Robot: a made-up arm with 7 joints. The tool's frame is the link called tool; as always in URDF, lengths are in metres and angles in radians. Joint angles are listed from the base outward.
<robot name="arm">
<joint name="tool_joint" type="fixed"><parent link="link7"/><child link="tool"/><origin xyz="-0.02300 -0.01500 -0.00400" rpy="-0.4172 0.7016 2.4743"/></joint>
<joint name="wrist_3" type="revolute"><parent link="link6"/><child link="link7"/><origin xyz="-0.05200 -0.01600 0.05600" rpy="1.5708 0.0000 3.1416"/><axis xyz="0 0 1"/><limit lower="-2.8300" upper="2.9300"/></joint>
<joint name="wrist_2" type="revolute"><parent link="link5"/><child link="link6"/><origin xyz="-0.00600 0.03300 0.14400" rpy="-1.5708 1.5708 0.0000"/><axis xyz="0 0 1"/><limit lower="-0.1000" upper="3.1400"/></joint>
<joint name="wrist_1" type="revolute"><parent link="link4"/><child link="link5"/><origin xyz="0.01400 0.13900 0.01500" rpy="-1.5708 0.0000 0.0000"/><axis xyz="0 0 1"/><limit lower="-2.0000" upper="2.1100"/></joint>
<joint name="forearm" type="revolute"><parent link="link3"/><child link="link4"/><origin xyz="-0.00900 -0.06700 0.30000" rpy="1.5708 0.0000 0.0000"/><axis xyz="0 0 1"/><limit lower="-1.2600" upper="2.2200"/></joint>
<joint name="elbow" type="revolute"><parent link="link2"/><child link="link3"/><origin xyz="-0.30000 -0.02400 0.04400" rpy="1.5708 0.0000 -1.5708"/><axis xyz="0 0 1"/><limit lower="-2.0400" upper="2.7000"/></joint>
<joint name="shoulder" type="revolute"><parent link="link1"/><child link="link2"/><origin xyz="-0.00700 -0.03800 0.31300" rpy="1.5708 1.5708 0.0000"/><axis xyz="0 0 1"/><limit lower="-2.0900" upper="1.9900"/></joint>
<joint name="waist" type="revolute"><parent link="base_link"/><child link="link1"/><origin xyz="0.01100 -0.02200 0.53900" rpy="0.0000 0.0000 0.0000"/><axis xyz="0 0 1"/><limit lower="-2.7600" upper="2.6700"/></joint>
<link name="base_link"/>
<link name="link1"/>
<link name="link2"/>
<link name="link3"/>
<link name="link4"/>
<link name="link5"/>
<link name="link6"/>
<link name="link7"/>
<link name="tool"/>
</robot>
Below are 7 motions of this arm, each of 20 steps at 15 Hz.
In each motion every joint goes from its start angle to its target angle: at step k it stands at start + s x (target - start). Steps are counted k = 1, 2, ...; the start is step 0. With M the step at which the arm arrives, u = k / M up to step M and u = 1 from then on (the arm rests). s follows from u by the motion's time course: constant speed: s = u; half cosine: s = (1 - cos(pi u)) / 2; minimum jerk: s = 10 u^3 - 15 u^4 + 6 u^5.
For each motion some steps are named. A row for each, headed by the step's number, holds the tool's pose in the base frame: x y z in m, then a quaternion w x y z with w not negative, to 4 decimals.
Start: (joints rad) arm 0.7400 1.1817 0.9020 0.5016 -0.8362 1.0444 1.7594
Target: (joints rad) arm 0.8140 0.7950 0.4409 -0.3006 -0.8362 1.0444 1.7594
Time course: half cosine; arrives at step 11
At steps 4, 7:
4: -0.5875 -0.6384 1.2117 0.5984 -0.4502 -0.0672 0.6594
7: -0.5075 -0.6570 1.2674 0.6222 -0.3237 -0.1405 0.6989

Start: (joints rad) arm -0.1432 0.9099 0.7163 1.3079 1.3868 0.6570 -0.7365
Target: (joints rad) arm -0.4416 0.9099 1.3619 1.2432 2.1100 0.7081 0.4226
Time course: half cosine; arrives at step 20
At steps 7, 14, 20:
7: -0.3497 0.2592 1.3254 0.2841 -0.8128 0.4717 0.1902
14: -0.3695 0.3840 1.2425 0.0710 0.7045 -0.4897 -0.5087
20: -0.3741 0.4254 1.2091 0.2270 0.6020 -0.4798 -0.5966

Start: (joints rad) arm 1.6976 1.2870 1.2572 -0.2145 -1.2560 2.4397 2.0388
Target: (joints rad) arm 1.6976 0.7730 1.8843 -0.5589 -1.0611 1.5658 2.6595
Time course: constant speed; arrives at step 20
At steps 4, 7, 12, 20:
4: 0.3199 -0.7734 1.0138 0.1523 -0.0388 -0.9010 0.4044
7: 0.3438 -0.7486 1.0769 0.0302 -0.0688 -0.8877 0.4542
12: 0.3811 -0.6893 1.1865 0.1845 0.0952 0.8371 -0.5061
20: 0.4222 -0.5411 1.3598 0.5197 0.0664 0.6902 -0.4991

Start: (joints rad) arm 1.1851 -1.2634 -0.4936 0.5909 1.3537 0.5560 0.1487
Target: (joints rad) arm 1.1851 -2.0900 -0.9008 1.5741 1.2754 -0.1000 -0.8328
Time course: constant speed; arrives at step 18
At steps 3, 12, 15, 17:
3: 0.4806 0.6510 0.7749 0.4107 0.5078 -0.7066 -0.2724
12: 0.4711 0.3876 0.4700 0.6889 0.3778 -0.6148 -0.0683
15: 0.4505 0.2825 0.4268 0.7595 0.3125 -0.5685 -0.0479
17: 0.4333 0.2151 0.4136 0.7969 0.2653 -0.5408 -0.0461

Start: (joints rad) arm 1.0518 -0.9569 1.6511 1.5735 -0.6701 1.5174 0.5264
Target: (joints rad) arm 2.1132 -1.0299 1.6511 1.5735 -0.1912 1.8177 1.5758
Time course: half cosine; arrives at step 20
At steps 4, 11, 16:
4: 0.0419 0.5068 1.3202 0.2326 0.8331 -0.1198 -0.4874
11: -0.2165 0.4763 1.2942 0.6416 0.6327 -0.0629 -0.4290
16: -0.3736 0.3867 1.2712 0.8469 0.4553 -0.0780 -0.2634

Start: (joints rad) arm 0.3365 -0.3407 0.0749 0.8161 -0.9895 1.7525 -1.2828
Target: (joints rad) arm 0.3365 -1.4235 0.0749 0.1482 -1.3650 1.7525 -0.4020
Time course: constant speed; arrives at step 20
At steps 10, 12, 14, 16, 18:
10: 0.6546 0.1816 1.4079 0.2972 -0.3929 0.2901 -0.8205
12: 0.6980 0.1995 1.3458 0.2969 -0.4192 0.3094 -0.8003
14: 0.7354 0.2155 1.2792 0.2952 -0.4444 0.3290 -0.7792
16: 0.7665 0.2292 1.2089 0.2920 -0.4686 0.3487 -0.7573
18: 0.7908 0.2407 1.1355 0.2873 -0.4916 0.3686 -0.7348

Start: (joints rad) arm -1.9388 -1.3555 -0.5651 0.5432 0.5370 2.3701 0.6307
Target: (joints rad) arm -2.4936 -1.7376 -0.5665 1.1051 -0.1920 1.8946 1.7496
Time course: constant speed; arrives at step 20
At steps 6, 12, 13, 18, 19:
6: -0.5192 -0.6254 0.8196 0.3583 0.7446 0.4358 -0.3568
12: -0.6083 -0.5143 0.7193 0.3174 0.8739 0.3123 -0.1951
13: -0.6203 -0.4939 0.7020 0.3096 0.8917 0.2835 -0.1693
18: -0.6654 -0.3849 0.6129 0.2630 0.9568 0.1133 -0.0514
19: -0.6711 -0.3617 0.5946 0.2518 0.9644 0.0752 -0.0304

